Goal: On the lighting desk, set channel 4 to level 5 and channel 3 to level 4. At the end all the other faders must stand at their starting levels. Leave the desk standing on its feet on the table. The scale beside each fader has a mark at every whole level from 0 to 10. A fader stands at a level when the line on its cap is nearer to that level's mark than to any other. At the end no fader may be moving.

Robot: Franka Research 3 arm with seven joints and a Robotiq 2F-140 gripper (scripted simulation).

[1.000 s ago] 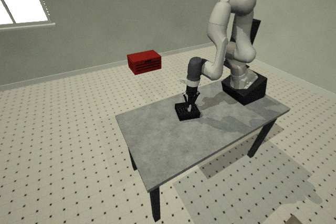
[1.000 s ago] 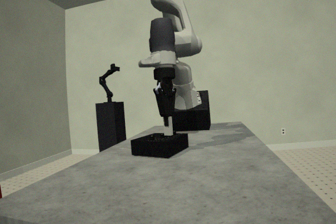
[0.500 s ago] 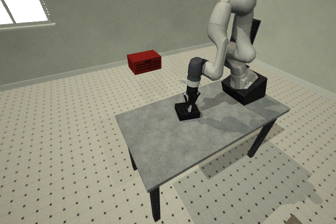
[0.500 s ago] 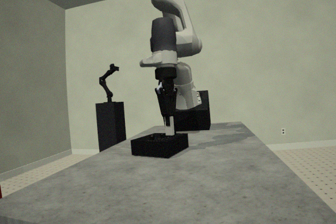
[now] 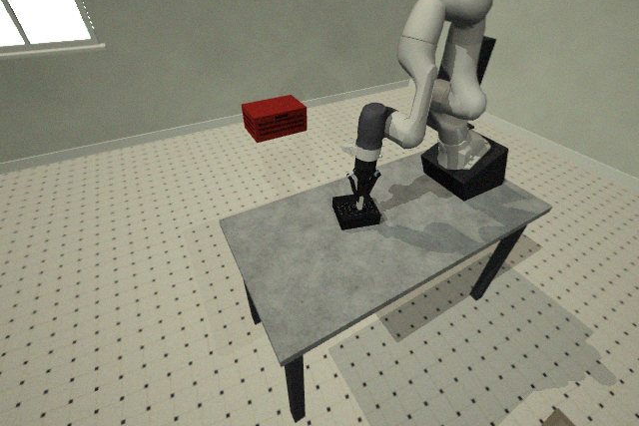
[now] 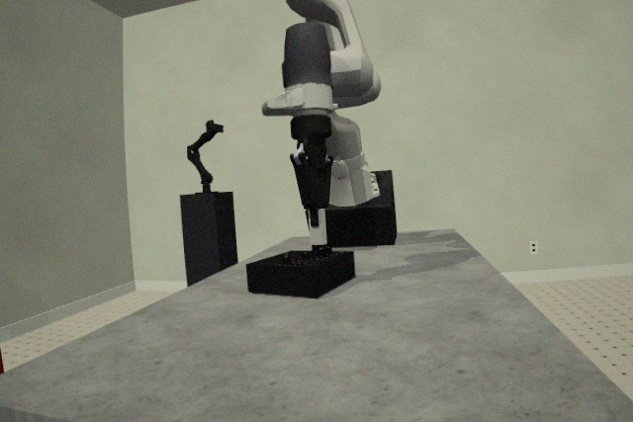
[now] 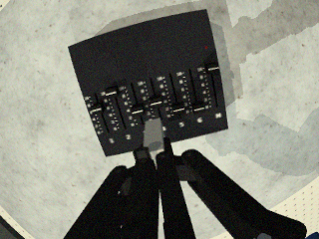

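The fader lies 50 mm below my hand, 20 mm to the right of it and 10 mm ahead of it. The rest, counted from my hand: fader cap 50 mm below, 20 mm to the right, 10 mm behind.
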